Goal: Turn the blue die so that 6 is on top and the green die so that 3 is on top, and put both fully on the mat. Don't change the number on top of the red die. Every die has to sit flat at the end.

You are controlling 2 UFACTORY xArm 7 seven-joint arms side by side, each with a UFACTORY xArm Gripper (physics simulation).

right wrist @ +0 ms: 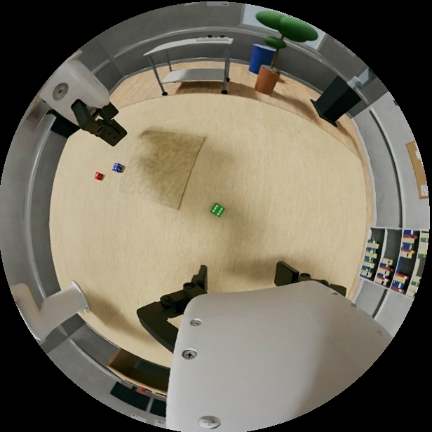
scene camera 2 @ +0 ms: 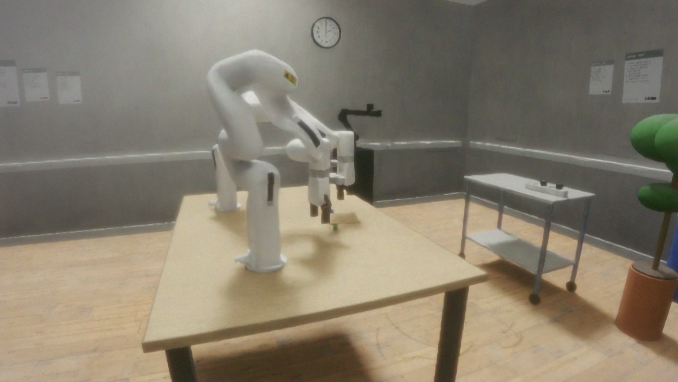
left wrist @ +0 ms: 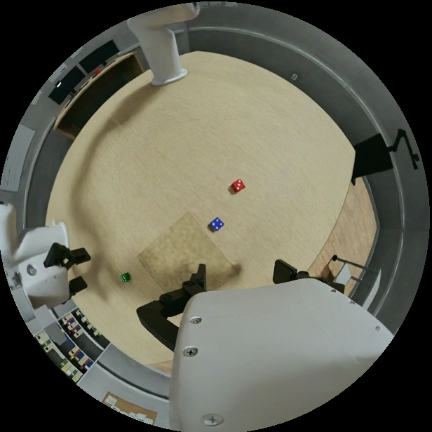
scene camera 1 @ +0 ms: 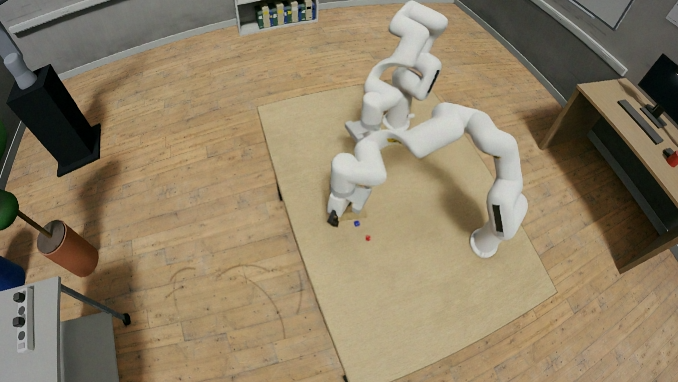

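The blue die (scene camera 1: 356, 223) (left wrist: 216, 224) (right wrist: 117, 168) lies on the table just off the mat's edge; its top appears to show 4. The green die (scene camera 2: 335, 227) (left wrist: 125, 277) (right wrist: 217, 210) lies off the opposite side of the mat (left wrist: 167, 255) (right wrist: 172, 182), its top apparently 6; it is hidden in scene camera 1. The red die (scene camera 1: 368, 238) (left wrist: 238, 185) (right wrist: 99, 176) lies beyond the blue one, apparently 3 up. My left gripper (left wrist: 241, 273) is open and empty above the mat. My right gripper (right wrist: 242, 275) (left wrist: 84, 268) is open and empty above the table, on the green die's side.
Both arms reach over the table (scene camera 1: 425, 300) (scene camera 2: 380, 260), close to each other in scene camera 1. The right arm's base (scene camera 2: 262, 262) stands on the table. A grey cart (scene camera 2: 530, 187) and a potted plant (scene camera 2: 648, 300) stand on the floor off the table.
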